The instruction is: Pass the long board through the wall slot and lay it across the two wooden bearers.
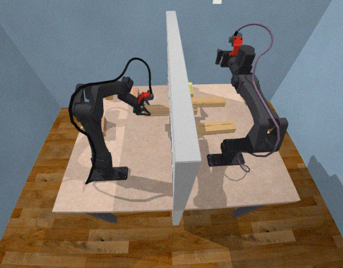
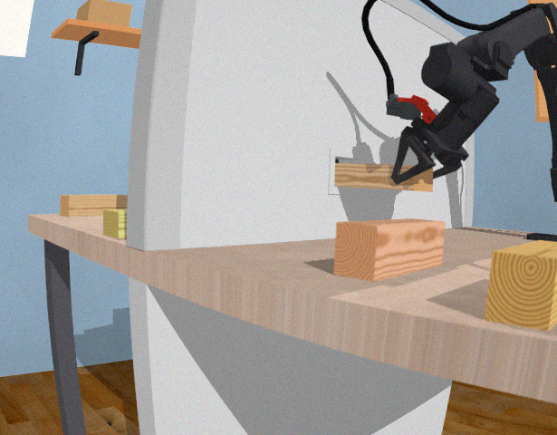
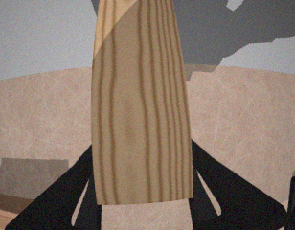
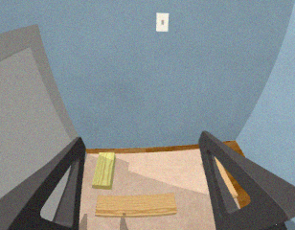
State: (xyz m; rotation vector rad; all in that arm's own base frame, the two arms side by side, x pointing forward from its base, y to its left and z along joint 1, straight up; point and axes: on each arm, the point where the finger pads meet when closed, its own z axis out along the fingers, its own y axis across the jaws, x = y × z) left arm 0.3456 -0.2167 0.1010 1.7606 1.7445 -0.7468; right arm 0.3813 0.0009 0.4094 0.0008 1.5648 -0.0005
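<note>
My right gripper is now 31 cm above the long board, 29 cm to the right of it and 6 cm past it. From my right hand the other things lie so: orange block 52 cm to the left, 38 cm below, 17 cm ahead; yellow block 71 cm to the left, 39 cm below, 26 cm ahead; yellow-green offcut 39 cm below, 20 cm ahead, 13 cm to the left.
</note>
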